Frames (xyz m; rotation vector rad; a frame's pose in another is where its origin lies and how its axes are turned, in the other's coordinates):
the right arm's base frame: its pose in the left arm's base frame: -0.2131 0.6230 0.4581 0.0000 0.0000 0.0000
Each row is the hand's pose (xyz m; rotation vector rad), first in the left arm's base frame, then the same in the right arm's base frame.
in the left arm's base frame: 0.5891 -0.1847 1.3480 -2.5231 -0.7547 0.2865
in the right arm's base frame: 0.8022 -0.8077 0.8899 -2.5231 -0.7547 0.2865
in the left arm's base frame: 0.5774 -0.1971 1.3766 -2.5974 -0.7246 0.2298
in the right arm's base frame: 0.7905 -0.8201 0.9185 -2.5974 -0.7246 0.2298
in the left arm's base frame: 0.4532 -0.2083 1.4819 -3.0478 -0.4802 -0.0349
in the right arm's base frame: 0.6663 -0.8313 1.0238 -3.0478 -0.4802 -0.0349
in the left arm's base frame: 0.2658 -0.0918 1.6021 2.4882 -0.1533 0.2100
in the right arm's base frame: 0.4789 -0.7148 1.1440 2.4882 -0.1533 0.2100
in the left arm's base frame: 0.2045 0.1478 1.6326 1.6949 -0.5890 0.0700
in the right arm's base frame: 0.4176 -0.4752 1.1745 1.6949 -0.5890 0.0700
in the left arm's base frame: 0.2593 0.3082 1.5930 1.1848 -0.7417 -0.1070
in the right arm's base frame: 0.4724 -0.3148 1.1349 1.1848 -0.7417 -0.1070
